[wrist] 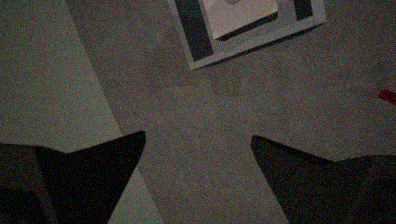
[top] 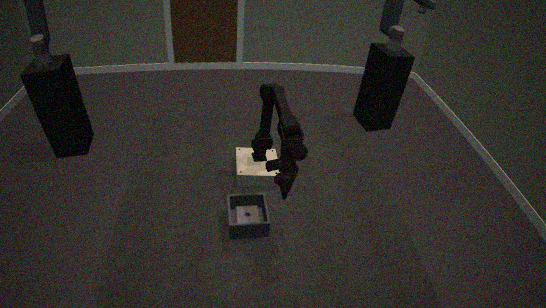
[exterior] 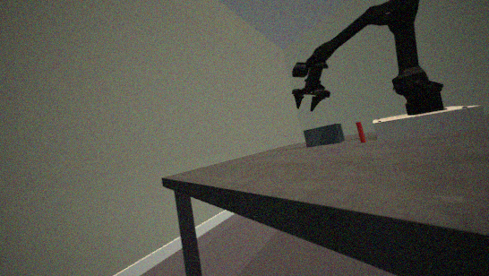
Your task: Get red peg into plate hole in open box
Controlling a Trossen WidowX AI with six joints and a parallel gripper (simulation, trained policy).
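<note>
Right now my gripper tip is 190 mm past the red peg, 80 mm to the right of it and 160 mm above it. From my gripper tip the other things lie so: grey box (50 mm behind, 130 mm to the right, 180 mm below).
</note>
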